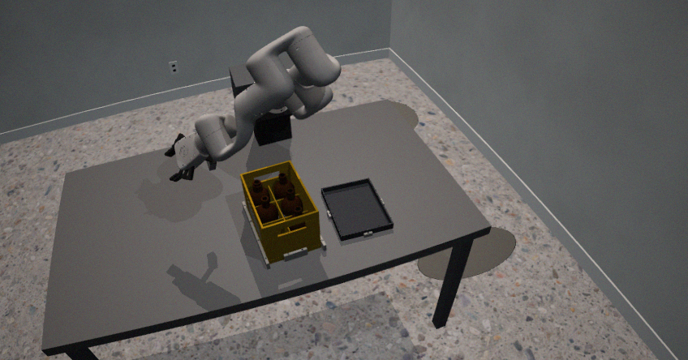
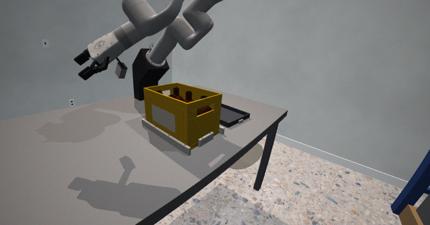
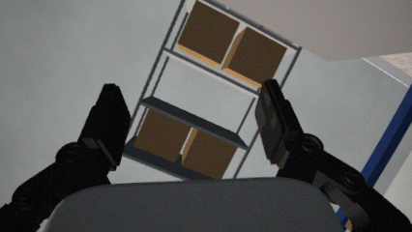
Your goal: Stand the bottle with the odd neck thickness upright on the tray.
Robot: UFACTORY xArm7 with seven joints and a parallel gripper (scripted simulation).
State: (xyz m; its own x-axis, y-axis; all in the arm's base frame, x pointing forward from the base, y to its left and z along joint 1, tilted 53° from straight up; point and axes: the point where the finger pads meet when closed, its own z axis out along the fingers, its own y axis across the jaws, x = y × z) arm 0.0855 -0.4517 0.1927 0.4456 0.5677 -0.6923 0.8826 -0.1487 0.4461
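My hand is 22 cm short of the yellow crate, 27 cm to the right of it and 19 cm above it. The rest, counted from my hand: black tray 31 cm ahead, 53 cm to the left, 26 cm below.
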